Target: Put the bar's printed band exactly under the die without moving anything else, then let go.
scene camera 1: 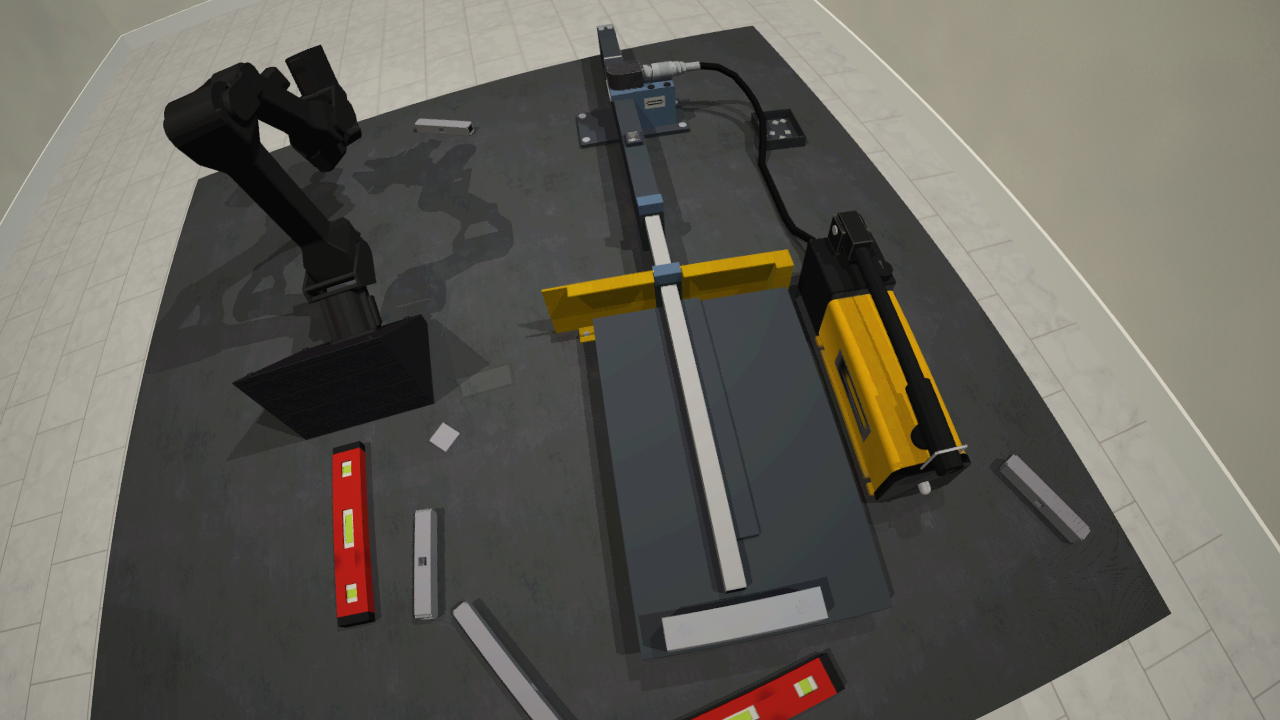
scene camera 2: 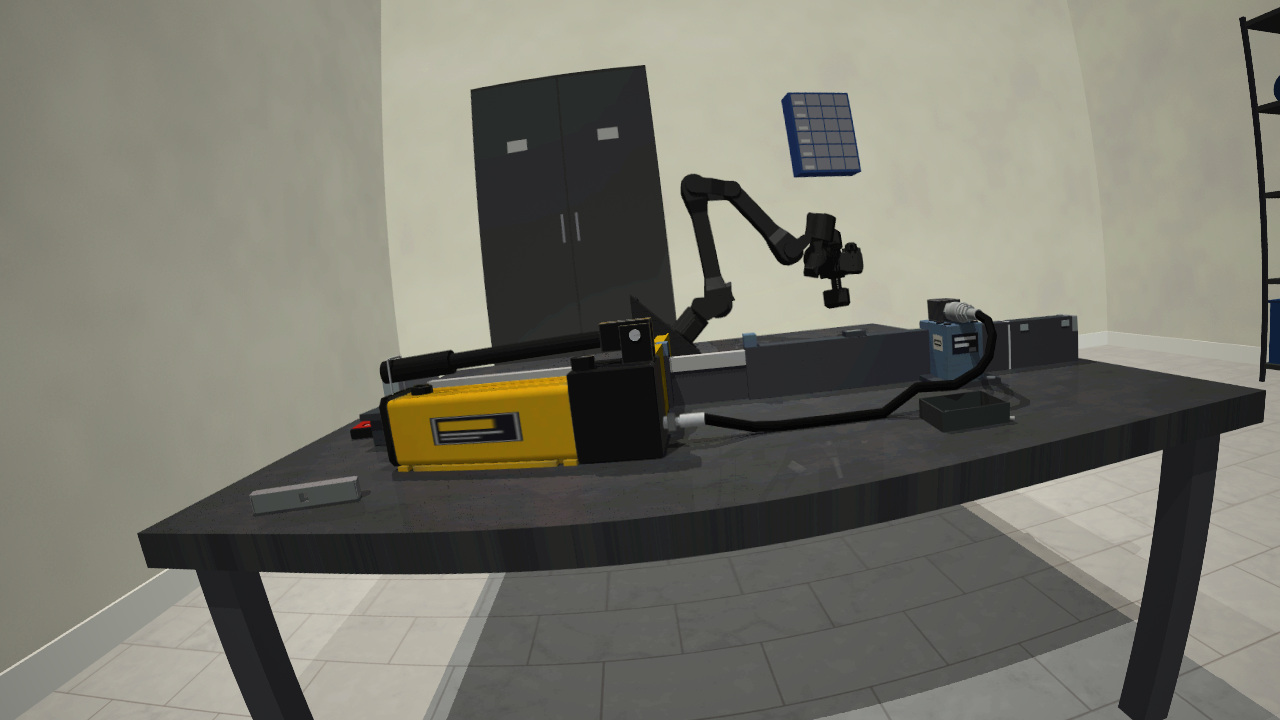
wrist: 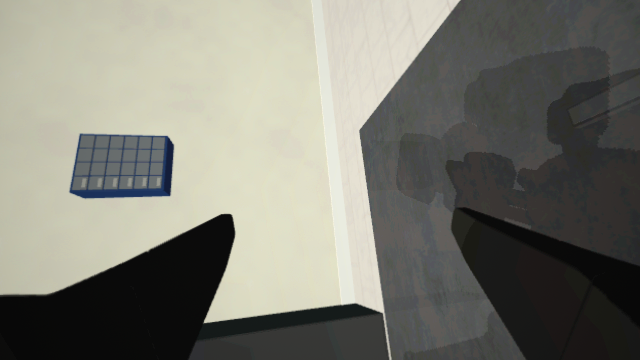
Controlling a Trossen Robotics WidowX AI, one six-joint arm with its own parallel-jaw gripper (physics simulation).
my gripper: scene camera 1; scene camera 2; wrist 342, 221
long pale metal bar: scene camera 1; scene camera 2; not seen in the wrist view (out of frame)
same spot on long pale metal bar: (scene camera 2: 554, 372) = (scene camera 1: 701, 389)
same spot on my gripper: (scene camera 1: 325, 160) = (scene camera 2: 825, 297)
